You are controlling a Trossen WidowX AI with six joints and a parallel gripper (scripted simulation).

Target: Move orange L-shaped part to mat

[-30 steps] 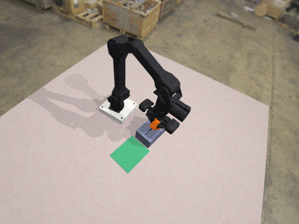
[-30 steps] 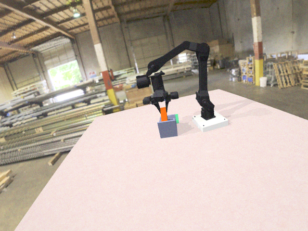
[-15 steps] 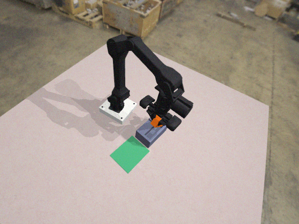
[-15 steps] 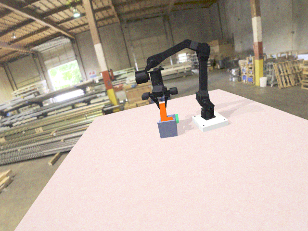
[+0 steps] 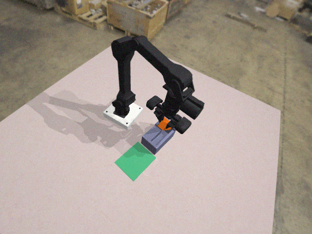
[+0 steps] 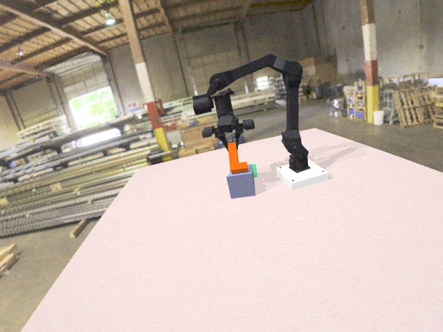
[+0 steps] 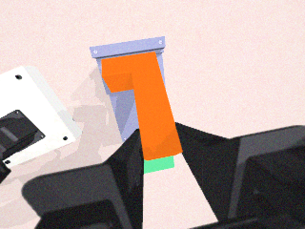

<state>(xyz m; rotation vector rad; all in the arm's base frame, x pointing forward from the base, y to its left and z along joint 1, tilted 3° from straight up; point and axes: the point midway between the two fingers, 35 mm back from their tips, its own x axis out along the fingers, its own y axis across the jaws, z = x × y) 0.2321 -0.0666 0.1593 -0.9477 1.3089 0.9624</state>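
Now: the green mat 60 mm behind my gripper tip, 130 mm to the right of it and 170 mm below it. Also, from my gripper tip: orange L-shaped part: 40 mm to the left, 30 mm below.
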